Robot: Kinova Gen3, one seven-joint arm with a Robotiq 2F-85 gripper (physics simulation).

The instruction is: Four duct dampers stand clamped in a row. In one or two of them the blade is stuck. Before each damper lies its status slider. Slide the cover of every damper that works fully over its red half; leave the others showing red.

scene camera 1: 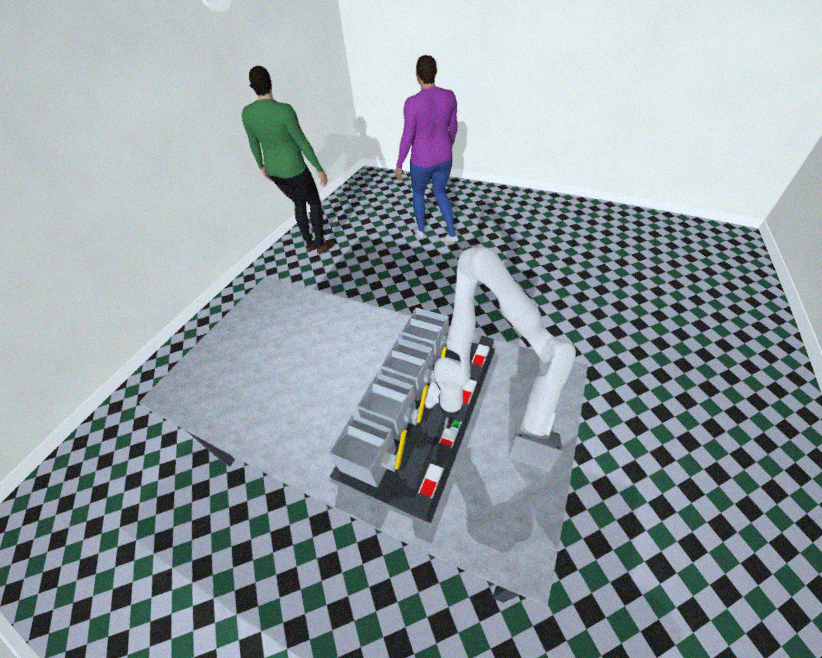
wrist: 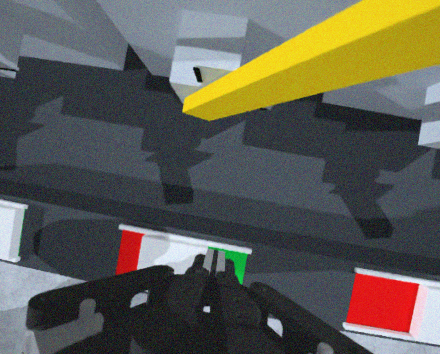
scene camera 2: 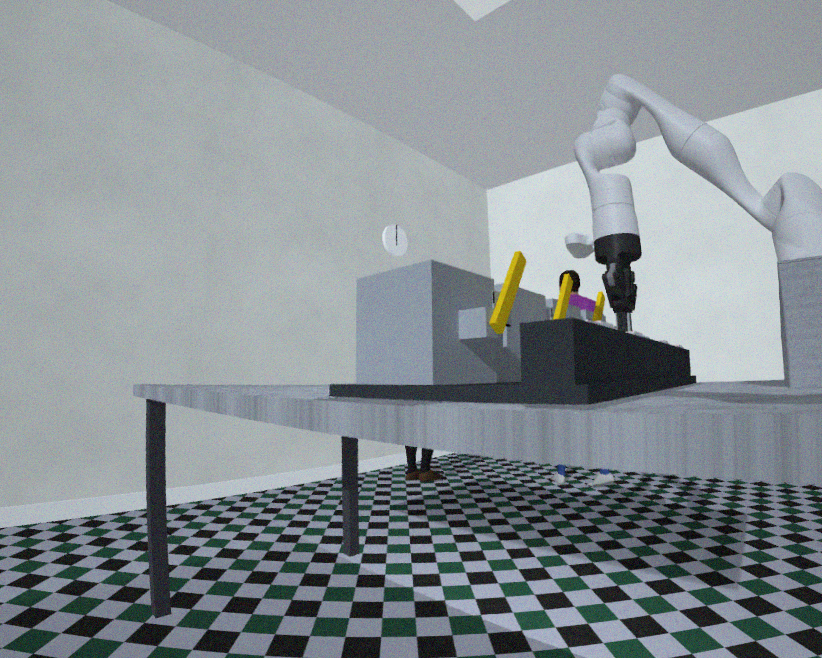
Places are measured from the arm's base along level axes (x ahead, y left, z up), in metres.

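Pixels of known places: gripper, fingertip midpoint: point(scene camera 1: 450, 424) point(wrist: 214, 262); arm's base, origin of the base link: point(scene camera 1: 533, 432).
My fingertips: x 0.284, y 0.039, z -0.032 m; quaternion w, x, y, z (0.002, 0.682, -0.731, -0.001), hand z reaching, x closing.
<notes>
Ahead of a thing's pixels: the offset from my fingertips to its top centre. "spot": to the spot under its first point. Level surfaces: height alone.
My shut gripper point(scene camera 2: 624, 321) point(wrist: 214, 262) points down with its fingertips over the green end of the second slider from the near end, beside its cover. The tips are hidden behind the arm in scene camera 1. That slider's white cover {0.007 m back, 0.032 m left, 0.003 m up} point(scene camera 1: 450, 433) point(wrist: 167, 248) lies partly over its red half; a red strip {spot: 0.004 m back, 0.064 m left, 0.005 m down} point(scene camera 1: 446, 441) point(wrist: 130, 250) and a green part {spot: 0.017 m back, 0.008 m right, 0.005 m down} point(scene camera 1: 455, 424) point(wrist: 239, 262) show. The nearest slider's red half {spot: 0.012 m ahead, 0.236 m left, 0.005 m down} point(scene camera 1: 427, 487), the third's {spot: 0.027 m back, 0.133 m right, 0.005 m down} point(scene camera 1: 466, 396) point(wrist: 382, 301) and the farthest's {spot: 0.037 m back, 0.320 m right, 0.005 m down} point(scene camera 1: 479, 359) are uncovered. The four dampers stand behind; the nearest damper {spot: 0.258 m ahead, 0.180 m left, 0.031 m up} point(scene camera 1: 363, 445) point(scene camera 2: 394, 332) is a grey box.
Yellow levers tilt upward from the dampers: the nearest lever point(scene camera 1: 400, 449) point(scene camera 2: 507, 291), the second lever point(scene camera 1: 422, 404) point(scene camera 2: 562, 297) point(wrist: 310, 60), and a far lever {spot: 0.088 m ahead, 0.210 m right, 0.087 m up} point(scene camera 2: 599, 306). A dark base point(scene camera 1: 411, 506) point(scene camera 2: 630, 360) carries the row on a grey table {0.086 m down} point(scene camera 1: 274, 356). Two people stand beyond it.
</notes>
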